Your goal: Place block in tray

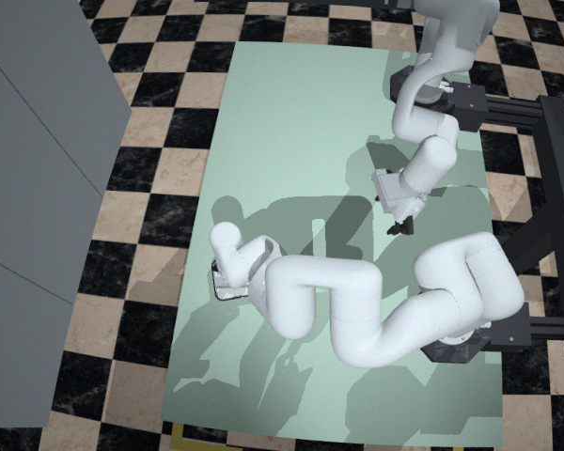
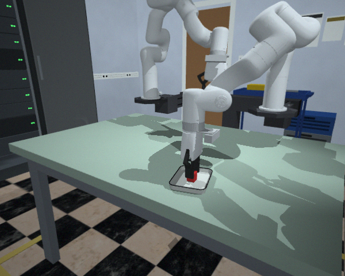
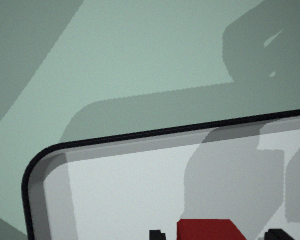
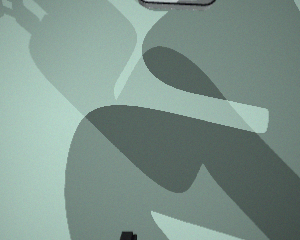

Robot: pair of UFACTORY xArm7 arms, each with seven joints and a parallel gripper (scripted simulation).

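Now: the red block 2 cm below my left hand. Also, from my left hand: white tray (3 cm below).
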